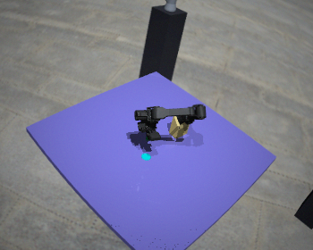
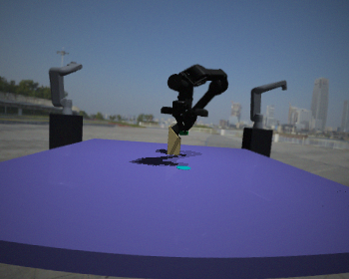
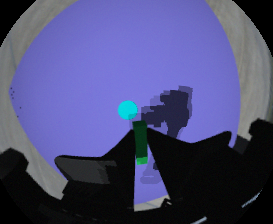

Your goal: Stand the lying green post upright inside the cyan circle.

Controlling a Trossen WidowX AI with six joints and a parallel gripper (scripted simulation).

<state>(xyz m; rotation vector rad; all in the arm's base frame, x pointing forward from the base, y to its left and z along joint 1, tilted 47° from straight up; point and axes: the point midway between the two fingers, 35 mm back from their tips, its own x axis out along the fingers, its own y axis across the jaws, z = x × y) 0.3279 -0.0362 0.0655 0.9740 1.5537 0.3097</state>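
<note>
Now: gripper tip 140 mm above the cyan circle and 20 mm to the right of it. Also, from my gripper tip: green post (20 mm behind, 10 mm to the left).
</note>
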